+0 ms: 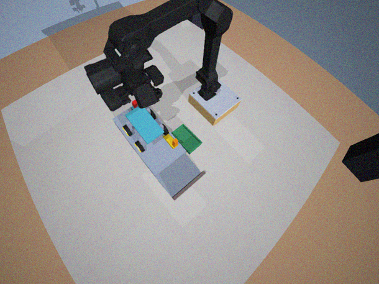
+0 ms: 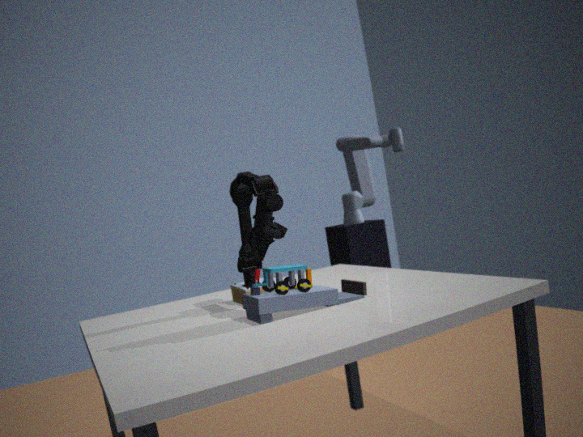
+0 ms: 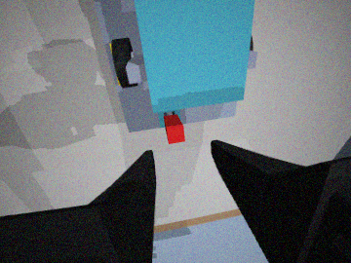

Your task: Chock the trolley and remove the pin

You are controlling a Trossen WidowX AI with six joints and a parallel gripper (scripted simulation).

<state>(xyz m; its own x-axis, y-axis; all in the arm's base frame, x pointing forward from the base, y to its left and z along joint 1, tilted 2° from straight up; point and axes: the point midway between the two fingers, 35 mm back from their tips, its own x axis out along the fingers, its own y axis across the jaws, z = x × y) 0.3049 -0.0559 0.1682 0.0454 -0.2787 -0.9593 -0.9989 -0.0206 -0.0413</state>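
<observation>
The red-headed stop pin is 2 cm to the right of my gripper tip and 7 cm below it. The rest, counted from my gripper tip: yellow chock (4 cm behind, 16 cm to the left, 11 cm below); trolley (2 cm ahead, 7 cm to the left, 8 cm below); grey ramp (2 cm ahead, 8 cm to the left, 15 cm below).
</observation>
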